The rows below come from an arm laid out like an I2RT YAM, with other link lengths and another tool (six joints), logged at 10 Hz.
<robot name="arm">
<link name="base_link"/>
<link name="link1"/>
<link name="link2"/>
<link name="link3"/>
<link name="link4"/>
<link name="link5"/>
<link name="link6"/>
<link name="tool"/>
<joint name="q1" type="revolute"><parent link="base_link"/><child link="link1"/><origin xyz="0 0 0.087" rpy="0 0 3.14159"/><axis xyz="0 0 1"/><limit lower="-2.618" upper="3.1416"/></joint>
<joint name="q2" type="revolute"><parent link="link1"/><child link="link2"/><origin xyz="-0.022 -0.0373 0.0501" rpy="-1.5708 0 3.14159"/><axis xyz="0 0 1"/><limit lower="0" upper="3.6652"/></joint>
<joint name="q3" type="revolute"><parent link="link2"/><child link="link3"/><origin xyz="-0.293 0 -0.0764" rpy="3.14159 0 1.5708"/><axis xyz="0 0 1"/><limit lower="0" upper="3.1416"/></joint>
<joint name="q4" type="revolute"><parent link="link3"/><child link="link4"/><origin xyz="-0.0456 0.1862 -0.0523" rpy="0 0 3.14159"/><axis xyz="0 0 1"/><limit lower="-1.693" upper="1.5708"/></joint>
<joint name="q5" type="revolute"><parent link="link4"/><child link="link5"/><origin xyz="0.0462 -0.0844 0.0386" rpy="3.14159 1.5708 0"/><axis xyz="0 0 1"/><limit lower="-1.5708" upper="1.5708"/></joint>
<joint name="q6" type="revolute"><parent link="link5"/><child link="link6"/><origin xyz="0 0.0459 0.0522" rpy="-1.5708 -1.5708 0"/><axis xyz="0 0 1"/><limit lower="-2.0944" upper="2.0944"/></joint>
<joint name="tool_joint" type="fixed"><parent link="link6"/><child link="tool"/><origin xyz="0.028 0.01 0.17" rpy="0.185 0 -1.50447"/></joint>
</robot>
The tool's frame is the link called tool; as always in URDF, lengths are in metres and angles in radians.
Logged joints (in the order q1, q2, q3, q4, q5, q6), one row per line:
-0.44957 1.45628 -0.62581 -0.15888 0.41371 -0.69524
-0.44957 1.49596 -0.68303 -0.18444 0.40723 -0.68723
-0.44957 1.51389 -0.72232 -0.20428 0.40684 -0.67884
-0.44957 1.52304 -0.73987 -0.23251 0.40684 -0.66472
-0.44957 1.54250 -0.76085 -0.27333 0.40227 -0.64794
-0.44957 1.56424 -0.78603 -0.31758 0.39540 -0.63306
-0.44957 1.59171 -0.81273 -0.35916 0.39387 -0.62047
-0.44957 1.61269 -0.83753 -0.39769 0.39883 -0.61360
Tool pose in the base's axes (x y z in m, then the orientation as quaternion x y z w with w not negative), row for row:
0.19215 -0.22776 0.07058 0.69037 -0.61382 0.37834 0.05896
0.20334 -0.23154 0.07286 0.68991 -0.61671 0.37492 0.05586
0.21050 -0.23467 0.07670 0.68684 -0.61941 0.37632 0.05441
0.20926 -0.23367 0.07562 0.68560 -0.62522 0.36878 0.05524
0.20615 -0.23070 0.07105 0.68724 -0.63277 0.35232 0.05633
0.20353 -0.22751 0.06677 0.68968 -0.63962 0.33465 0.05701
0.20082 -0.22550 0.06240 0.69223 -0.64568 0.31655 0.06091
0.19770 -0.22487 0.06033 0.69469 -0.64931 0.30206 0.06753
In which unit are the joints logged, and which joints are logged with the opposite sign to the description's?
The joints are logged in radians. Opposite sign: q3.
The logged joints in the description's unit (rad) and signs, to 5 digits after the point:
-0.44957 1.45628 0.62581 -0.15888 0.41371 -0.69524
-0.44957 1.49596 0.68303 -0.18444 0.40723 -0.68723
-0.44957 1.51389 0.72232 -0.20428 0.40684 -0.67884
-0.44957 1.52304 0.73987 -0.23251 0.40684 -0.66472
-0.44957 1.54250 0.76085 -0.27333 0.40227 -0.64794
-0.44957 1.56424 0.78603 -0.31758 0.39540 -0.63306
-0.44957 1.59171 0.81273 -0.35916 0.39387 -0.62047
-0.44957 1.61269 0.83753 -0.39769 0.39883 -0.61360

